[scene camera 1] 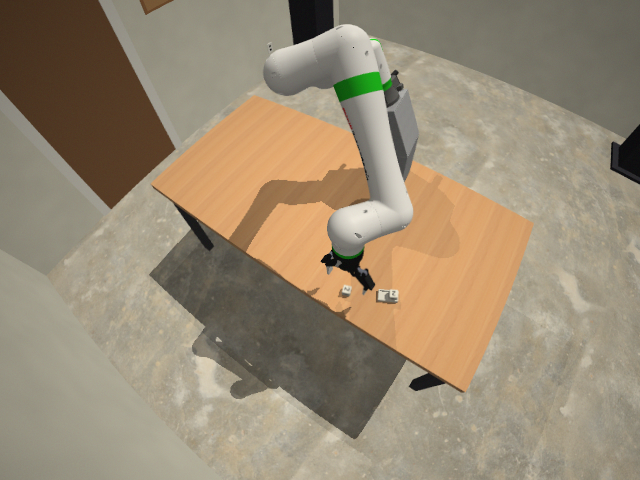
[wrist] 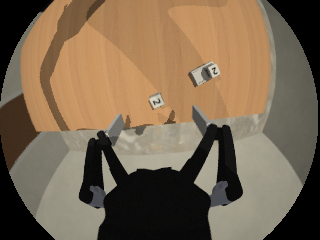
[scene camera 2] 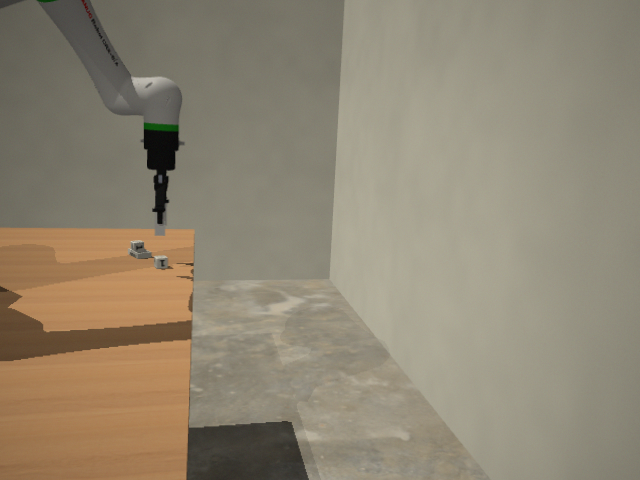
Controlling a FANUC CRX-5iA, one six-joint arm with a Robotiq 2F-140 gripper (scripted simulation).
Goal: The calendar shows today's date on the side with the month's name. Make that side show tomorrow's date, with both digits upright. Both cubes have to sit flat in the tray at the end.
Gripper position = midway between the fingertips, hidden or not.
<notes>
I see my gripper (scene camera 2: 160, 230).
My gripper shows as well in the wrist view (wrist: 156, 115).
</notes>
